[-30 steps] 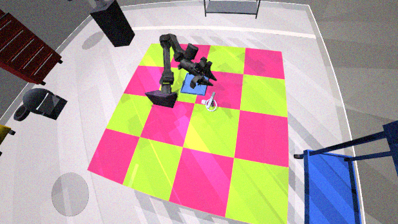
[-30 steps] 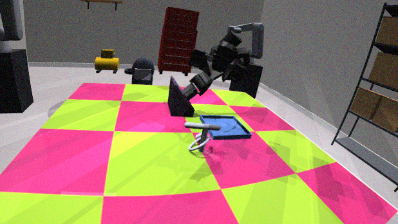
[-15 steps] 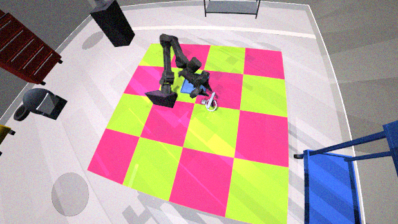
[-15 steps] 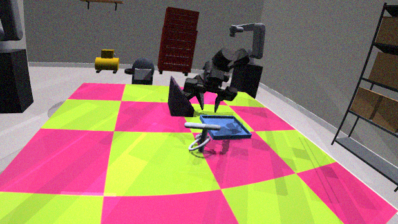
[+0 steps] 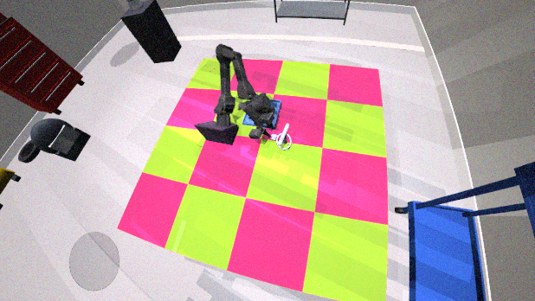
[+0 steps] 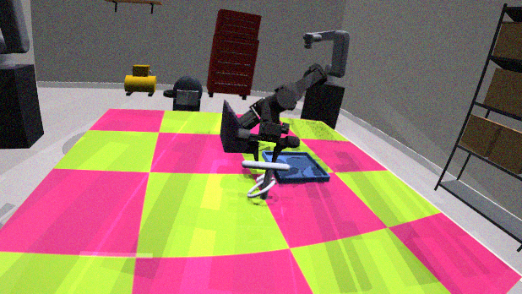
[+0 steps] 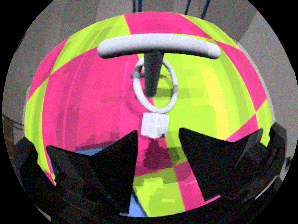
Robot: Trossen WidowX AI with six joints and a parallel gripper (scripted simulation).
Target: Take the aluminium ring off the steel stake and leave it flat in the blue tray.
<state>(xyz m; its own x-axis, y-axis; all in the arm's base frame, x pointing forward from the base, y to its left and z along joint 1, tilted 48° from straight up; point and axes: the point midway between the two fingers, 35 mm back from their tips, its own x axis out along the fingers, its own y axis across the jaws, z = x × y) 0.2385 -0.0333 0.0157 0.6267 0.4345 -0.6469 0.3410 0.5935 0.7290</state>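
My gripper tip is now 5 cm short of the aluminium ring, 3 cm to the left of it and 3 cm above it. From my gripper tip the other things lie so: blue tray: 8 cm behind, 17 cm to the left, 5 cm below.
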